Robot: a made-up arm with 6 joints.
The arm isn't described. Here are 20 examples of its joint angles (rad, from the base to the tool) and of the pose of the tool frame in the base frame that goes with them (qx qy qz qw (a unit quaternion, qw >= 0); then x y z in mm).
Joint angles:
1: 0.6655 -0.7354 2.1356 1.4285 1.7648 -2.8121
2: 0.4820 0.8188 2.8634 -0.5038 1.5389 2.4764
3: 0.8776 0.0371 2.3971 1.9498 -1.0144 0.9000
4: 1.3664 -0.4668 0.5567 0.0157 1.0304 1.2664
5: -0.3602 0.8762 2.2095 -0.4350 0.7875 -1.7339
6: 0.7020 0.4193 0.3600 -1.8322 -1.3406 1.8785
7: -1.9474 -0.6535 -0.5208 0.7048 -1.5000 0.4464
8: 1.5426 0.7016 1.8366 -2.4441 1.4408 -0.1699
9: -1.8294 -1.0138 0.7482 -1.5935 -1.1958 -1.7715
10: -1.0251 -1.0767 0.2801 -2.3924 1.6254 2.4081
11: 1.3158 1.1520 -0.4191 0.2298 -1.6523 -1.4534
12: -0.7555 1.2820 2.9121 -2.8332 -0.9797 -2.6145
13: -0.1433 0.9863 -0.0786 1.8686 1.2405 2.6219
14: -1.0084 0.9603 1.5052 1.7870 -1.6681 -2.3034
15: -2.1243 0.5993 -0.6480 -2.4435 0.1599 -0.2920
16: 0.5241 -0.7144 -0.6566 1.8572 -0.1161 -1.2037
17: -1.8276 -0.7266 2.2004 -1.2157 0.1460 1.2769
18: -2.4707 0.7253 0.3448 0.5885 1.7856 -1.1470
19: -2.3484 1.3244 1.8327 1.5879 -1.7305 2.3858
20: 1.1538 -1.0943 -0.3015 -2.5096 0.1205 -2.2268
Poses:
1: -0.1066 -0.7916 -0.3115 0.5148 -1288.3 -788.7 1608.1
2: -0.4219 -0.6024 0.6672 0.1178 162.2 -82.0 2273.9
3: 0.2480 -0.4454 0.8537 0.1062 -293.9 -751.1 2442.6
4: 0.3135 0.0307 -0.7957 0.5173 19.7 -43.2 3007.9
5: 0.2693 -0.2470 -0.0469 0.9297 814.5 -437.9 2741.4
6: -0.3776 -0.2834 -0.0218 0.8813 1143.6 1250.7 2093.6
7: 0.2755 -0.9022 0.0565 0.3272 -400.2 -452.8 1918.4
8: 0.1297 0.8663 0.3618 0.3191 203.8 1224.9 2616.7
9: 0.0844 0.5408 -0.3371 0.7660 490.1 1024.4 2445.2
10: -0.1723 -0.6317 0.7522 0.0738 -463.3 416.0 2396.7
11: 0.6775 -0.2468 0.4381 0.5368 418.1 1117.1 311.5
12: -0.3259 0.5236 0.7516 0.2340 518.9 -405.2 2214.3
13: -0.1528 0.9140 0.3557 0.1215 1814.2 -109.4 577.5
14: -0.5677 -0.1815 0.7679 0.2346 662.0 -1582.1 2243.3
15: -0.9808 -0.1034 0.0845 0.1424 -791.0 -1198.8 640.5
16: -0.5745 -0.0754 -0.6816 0.4469 681.1 302.2 2057.0
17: -0.1064 0.7677 0.5906 0.2248 410.3 1680.9 1663.4
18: -0.0905 0.0752 -0.9928 0.0204 -1491.6 -1259.5 1715.1
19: -0.4743 0.6824 0.5492 0.0884 -1527.4 -1135.9 1795.2
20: -0.2273 -0.4097 -0.7922 0.3910 -12.1 -38.6 2432.5
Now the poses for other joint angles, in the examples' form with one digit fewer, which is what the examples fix.
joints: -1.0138 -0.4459 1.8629 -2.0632 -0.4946 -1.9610
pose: -0.326 0.275 0.298 0.854 -575 1127 2495
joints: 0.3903 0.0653 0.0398 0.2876 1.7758 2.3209
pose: -0.131 0.223 0.889 0.378 1172 504 2368
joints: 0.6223 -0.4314 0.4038 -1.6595 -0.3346 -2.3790
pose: 0.098 0.527 0.836 0.118 282 310 2894
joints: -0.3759 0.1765 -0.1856 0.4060 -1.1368 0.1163
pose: 0.806 -0.544 0.231 0.037 1293 -654 1558
